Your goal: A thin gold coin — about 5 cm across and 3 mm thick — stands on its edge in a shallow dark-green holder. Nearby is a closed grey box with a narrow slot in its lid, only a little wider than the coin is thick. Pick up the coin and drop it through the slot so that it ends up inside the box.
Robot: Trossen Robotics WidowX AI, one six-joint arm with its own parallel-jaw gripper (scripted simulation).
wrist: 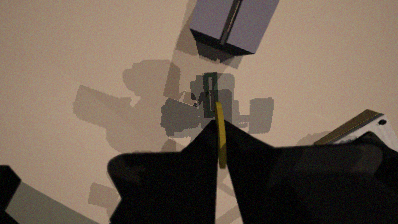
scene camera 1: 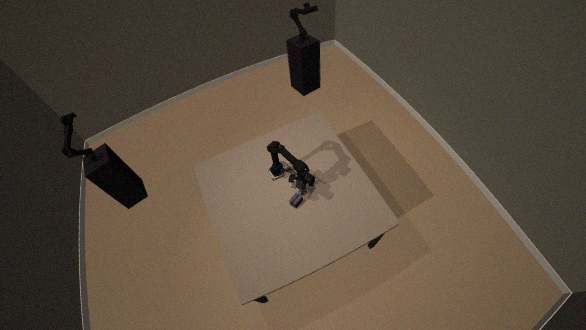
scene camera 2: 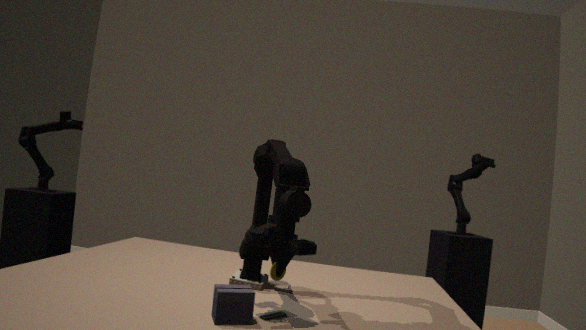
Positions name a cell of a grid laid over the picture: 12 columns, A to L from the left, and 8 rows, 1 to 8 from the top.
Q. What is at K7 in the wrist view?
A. My gripper.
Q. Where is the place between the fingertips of my gripper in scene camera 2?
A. F7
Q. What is my gripper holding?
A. A gold coin.
